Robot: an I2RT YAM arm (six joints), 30 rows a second.
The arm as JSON. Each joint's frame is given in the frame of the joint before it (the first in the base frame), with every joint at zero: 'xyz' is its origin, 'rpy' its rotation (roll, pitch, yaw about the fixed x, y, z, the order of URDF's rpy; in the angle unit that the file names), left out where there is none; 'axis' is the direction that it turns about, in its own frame. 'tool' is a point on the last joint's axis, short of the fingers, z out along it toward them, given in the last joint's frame.
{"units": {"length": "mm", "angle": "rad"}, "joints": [
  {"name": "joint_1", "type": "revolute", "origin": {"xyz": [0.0, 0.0, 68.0]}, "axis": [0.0, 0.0, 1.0]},
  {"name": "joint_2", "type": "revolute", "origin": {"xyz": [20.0, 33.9, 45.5]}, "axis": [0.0, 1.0, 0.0]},
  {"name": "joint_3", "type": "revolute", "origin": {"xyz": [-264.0, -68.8, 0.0]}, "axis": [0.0, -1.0, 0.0]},
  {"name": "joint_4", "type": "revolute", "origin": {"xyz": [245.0, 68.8, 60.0]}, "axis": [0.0, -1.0, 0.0]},
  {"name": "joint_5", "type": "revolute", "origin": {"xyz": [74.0, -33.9, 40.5]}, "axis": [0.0, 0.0, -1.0]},
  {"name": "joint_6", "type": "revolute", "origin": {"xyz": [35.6, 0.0, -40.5]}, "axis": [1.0, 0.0, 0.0]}
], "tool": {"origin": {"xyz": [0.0, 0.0, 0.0], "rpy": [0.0, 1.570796, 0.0]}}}
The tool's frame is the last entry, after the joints.
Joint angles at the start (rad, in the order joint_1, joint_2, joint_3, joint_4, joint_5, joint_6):
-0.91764, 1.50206, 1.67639, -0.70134, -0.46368, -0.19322
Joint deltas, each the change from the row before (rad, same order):
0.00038, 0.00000, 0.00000, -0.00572, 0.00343, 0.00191
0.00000, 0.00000, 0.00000, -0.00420, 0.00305, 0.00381
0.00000, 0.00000, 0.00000, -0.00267, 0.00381, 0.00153
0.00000, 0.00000, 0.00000, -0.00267, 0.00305, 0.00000
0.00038, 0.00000, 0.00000, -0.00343, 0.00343, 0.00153
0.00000, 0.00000, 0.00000, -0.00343, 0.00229, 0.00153
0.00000, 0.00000, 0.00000, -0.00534, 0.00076, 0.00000
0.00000, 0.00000, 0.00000, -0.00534, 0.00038, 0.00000
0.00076, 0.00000, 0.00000, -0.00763, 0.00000, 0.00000
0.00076, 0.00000, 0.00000, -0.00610, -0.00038, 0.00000
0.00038, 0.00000, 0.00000, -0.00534, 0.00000, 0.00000
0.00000, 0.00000, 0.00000, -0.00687, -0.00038, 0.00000
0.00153, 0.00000, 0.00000, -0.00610, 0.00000, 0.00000
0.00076, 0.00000, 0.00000, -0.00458, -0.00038, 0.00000
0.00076, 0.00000, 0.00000, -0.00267, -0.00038, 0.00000
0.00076, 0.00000, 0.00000, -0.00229, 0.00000, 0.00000
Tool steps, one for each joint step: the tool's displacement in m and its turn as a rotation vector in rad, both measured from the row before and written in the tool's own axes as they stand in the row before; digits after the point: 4 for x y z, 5 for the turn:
0.0006, 0.0001, 0.0000, 0.00205, 0.00570, 0.00429
0.0005, 0.0000, 0.0000, 0.00229, 0.00427, 0.00567
0.0003, -0.0001, 0.0000, 0.00330, 0.00306, 0.00270
0.0003, -0.0001, 0.0000, 0.00255, 0.00292, 0.00117
0.0004, 0.0001, 0.0000, 0.00247, 0.00369, 0.00284
0.0004, 0.0000, 0.0000, 0.00169, 0.00346, 0.00301
0.0006, 0.0001, 0.0000, -0.00013, 0.00488, 0.00229
0.0006, 0.0001, 0.0000, -0.00050, 0.00481, 0.00229
0.0008, 0.0004, 0.0001, -0.00192, 0.00683, 0.00291
0.0006, 0.0004, 0.0001, -0.00204, 0.00541, 0.00225
0.0005, 0.0002, 0.0000, -0.00121, 0.00477, 0.00211
0.0007, 0.0001, 0.0000, -0.00150, 0.00603, 0.00295
0.0006, 0.0006, 0.0002, -0.00232, 0.00554, 0.00185
0.0004, 0.0003, 0.0001, -0.00178, 0.00406, 0.00159
0.0002, 0.0003, 0.0001, -0.00146, 0.00237, 0.00076
0.0002, 0.0003, 0.0001, -0.00103, 0.00210, 0.00060

